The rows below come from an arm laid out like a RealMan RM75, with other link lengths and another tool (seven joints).
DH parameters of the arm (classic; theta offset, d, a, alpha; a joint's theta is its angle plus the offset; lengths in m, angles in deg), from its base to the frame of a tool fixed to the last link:
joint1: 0 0.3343 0 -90
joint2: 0 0 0 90
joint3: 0 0.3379 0 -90
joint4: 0 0 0 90
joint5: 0 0.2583 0 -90
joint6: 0 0 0 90
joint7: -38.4 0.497 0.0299 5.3
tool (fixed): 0 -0.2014 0 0
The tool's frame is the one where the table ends.
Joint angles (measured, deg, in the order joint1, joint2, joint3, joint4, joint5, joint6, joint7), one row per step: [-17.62 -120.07 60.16 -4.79 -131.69 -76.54 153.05]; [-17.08 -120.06 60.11 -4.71 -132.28 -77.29 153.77]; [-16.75 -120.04 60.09 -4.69 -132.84 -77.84 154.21]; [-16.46 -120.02 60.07 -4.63 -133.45 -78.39 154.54]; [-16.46 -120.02 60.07 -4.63 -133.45 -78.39 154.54]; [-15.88 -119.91 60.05 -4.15 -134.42 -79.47 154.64]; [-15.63 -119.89 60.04 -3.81 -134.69 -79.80 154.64]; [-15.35 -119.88 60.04 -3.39 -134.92 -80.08 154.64]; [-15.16 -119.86 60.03 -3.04 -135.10 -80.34 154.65]
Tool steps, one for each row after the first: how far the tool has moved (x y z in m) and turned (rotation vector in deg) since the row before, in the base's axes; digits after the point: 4 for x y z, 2 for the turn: [-0.0014 -0.0027 0.0048 1.02 0.22 -0.07]; [-0.0010 -0.0014 0.0040 0.81 0.07 0.01]; [-0.0008 -0.0009 0.0044 0.86 -0.01 0.01]; [0.0000 0.0000 0.0000 0.00 0.00 0.00]; [-0.0009 -0.0009 0.0099 1.60 -0.25 -0.16]; [-0.0001 -0.0002 0.0036 0.57 -0.04 -0.13]; [-0.0001 -0.0002 0.0035 0.55 0.01 -0.14]; [0.0003 0.0001 0.0031 0.47 0.02 -0.19]
